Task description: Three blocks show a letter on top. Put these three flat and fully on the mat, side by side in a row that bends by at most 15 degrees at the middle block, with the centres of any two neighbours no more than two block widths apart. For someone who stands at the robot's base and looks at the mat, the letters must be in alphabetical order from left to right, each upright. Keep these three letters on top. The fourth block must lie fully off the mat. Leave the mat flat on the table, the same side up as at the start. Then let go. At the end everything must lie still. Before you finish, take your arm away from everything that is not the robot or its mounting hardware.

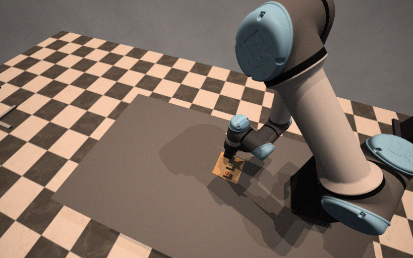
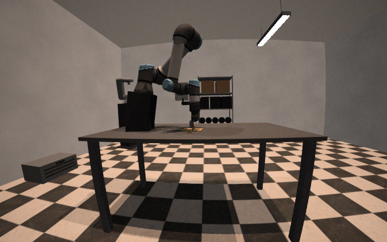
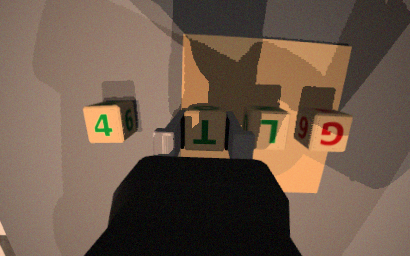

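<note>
Right now my hand is 10 mm past the orange mat, 50 mm to the right of it and 20 mm above it.
</note>
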